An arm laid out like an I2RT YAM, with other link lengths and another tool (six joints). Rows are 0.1 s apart.
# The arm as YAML. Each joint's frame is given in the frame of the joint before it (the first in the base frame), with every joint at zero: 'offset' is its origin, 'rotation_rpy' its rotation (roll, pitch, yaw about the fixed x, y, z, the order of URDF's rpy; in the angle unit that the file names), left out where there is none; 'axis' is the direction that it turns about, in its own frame. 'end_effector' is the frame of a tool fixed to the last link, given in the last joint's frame.
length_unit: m
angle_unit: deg
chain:
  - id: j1
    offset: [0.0, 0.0, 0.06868]
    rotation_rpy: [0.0, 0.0, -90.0]
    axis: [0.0, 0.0, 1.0]
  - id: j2
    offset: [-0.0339, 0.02, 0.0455]
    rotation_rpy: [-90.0, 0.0, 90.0]
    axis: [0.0, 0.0, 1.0]
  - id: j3
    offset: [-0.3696, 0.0, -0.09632]
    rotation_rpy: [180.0, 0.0, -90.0]
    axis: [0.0, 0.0, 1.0]
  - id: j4
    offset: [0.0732, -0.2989, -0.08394]
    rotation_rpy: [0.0, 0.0, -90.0]
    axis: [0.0, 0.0, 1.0]
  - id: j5
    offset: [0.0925, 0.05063, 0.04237]
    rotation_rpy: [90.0, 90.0, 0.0]
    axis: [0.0, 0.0, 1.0]
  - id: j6
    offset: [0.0, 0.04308, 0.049]
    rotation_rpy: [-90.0, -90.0, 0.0]
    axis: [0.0, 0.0, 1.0]
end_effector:
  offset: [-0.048, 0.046, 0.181]
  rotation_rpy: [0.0, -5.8, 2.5]
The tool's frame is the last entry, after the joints.
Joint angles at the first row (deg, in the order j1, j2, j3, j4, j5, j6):
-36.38, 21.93, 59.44, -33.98, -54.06, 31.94
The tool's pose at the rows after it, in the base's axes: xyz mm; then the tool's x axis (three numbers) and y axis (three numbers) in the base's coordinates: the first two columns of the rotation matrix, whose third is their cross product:
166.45, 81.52, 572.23, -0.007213, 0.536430, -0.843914, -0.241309, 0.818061, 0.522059
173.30, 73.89, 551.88, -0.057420, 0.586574, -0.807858, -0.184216, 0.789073, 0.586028
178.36, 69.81, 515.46, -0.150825, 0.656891, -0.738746, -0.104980, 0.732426, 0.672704
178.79, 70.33, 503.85, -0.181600, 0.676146, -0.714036, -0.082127, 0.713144, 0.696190
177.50, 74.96, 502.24, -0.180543, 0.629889, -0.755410, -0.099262, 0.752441, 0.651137
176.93, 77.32, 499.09, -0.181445, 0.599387, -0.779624, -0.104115, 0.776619, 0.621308
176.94, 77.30, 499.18, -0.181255, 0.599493, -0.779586, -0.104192, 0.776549, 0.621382
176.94, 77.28, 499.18, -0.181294, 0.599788, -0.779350, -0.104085, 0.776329, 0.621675
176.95, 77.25, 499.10, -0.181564, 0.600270, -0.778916, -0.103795, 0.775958, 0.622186
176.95, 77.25, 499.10, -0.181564, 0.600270, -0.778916, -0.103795, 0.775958, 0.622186
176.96, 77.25, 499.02, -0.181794, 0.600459, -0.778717, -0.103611, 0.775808, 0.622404
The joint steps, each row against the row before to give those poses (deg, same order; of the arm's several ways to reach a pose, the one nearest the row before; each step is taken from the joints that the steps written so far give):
-1.94, -0.04, -0.02, 0.07, 0.68, -0.04
-1.17, 0.02, 0.00, -5.44, -0.03, 0.00
0.03, -0.06, -0.05, -9.34, 0.22, -0.74
0.06, 0.00, -0.02, -2.95, -0.16, -0.36
0.14, 0.00, 0.00, -0.35, 0.01, -3.82
-0.02, 0.00, 0.00, -0.69, 0.16, -2.75
-0.01, 0.00, 0.00, 0.02, -0.01, 0.02
0.00, 0.00, 0.00, 0.00, 0.00, 0.02
0.01, 0.00, 0.00, -0.02, 0.01, 0.03
0.00, 0.00, 0.00, 0.00, 0.00, 0.00
-0.01, 0.00, 0.00, -0.03, -0.01, -0.01

